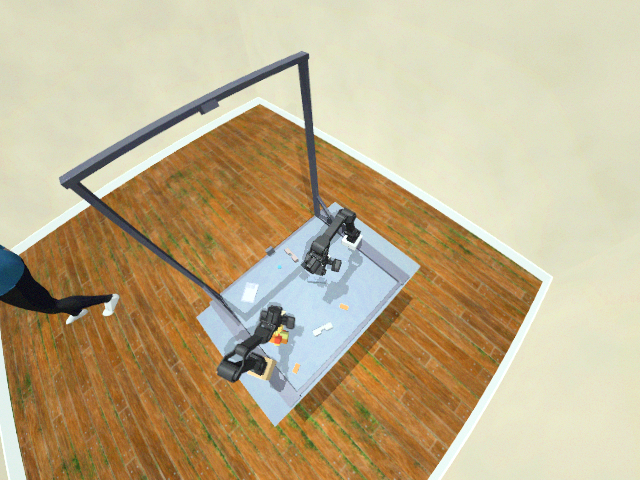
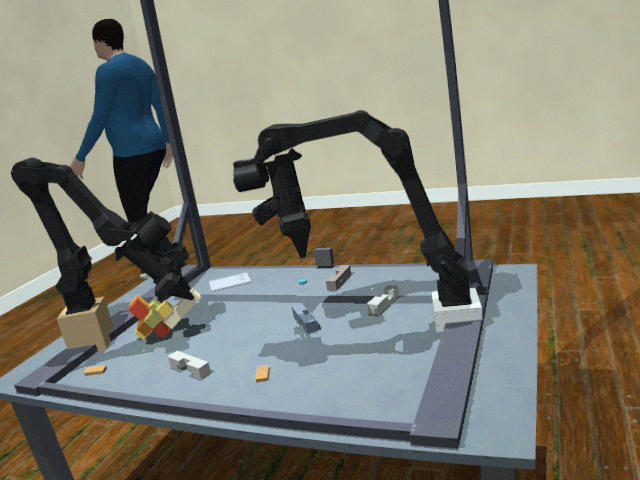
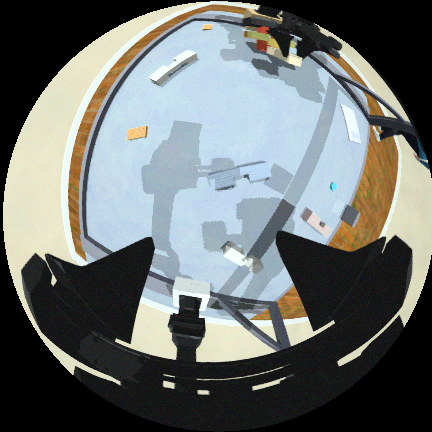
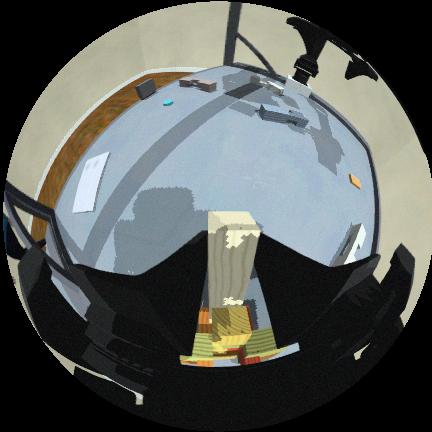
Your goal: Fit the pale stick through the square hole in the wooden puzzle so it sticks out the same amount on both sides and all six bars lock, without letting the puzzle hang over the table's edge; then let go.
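Places are measured from the left arm's base along level axes (x ahead, y left, z up), in centimetres.
Pixels of known places: left gripper, fingertip midpoint: [image 2: 301, 251] [image 3: 214, 241]; right gripper, fingertip midpoint: [image 1: 282, 313] [image 2: 193, 296] [image 3: 291, 58] [image 4: 229, 236]; left arm's base, link origin: [image 1: 352, 238] [image 2: 455, 299] [image 3: 189, 301] [image 4: 299, 80]; right arm's base, link origin: [image 1: 260, 366] [image 2: 81, 307].
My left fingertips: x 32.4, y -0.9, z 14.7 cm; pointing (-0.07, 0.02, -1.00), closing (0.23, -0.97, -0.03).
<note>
Ahead of a thing's pixels: the offset from my left fingertips to its top centre.
The pale stick [image 2: 179, 311] [image 4: 230, 270] slants up out of the wooden puzzle [image 1: 279, 337] [image 2: 155, 317] [image 3: 261, 41] [image 4: 231, 325], a cross-shaped cluster of red, orange, yellow and green bars. The puzzle sits tilted beside the right arm's base, well inside the table's edge. The stick's long part sticks out on the upper side; its lower end and the hole are hidden. My right gripper [image 2: 193, 296] [image 4: 229, 236] is shut on the stick near its upper end. My left gripper [image 2: 302, 254] [image 3: 214, 241] is open and empty, high above the middle of the table.
Notched bars lie about: white {dx +26.3, dy +14.4, dz -16.9 cm} [image 2: 188, 364], blue-grey {dx +3.1, dy -4.1, dz -16.9 cm} [image 2: 306, 318], off-white {dx -15.8, dy -10.5, dz -16.9 cm} [image 2: 381, 302] and brown {dx -3.0, dy -27.8, dz -16.9 cm} [image 2: 338, 277]. Orange tiles {dx +50.9, dy +13.2, dz -18.9 cm} [image 2: 95, 370] {dx +8.8, dy +18.2, dz -18.9 cm} [image 2: 262, 373] lie near the front. A white plate {dx +31.4, dy -35.3, dz -19.1 cm} [image 2: 230, 282], cyan disc {dx +7.8, dy -29.8, dz -18.9 cm} [image 2: 302, 281] and dark box {dx +2.5, dy -41.1, dz -14.0 cm} [image 2: 324, 256] lie toward the back.
</note>
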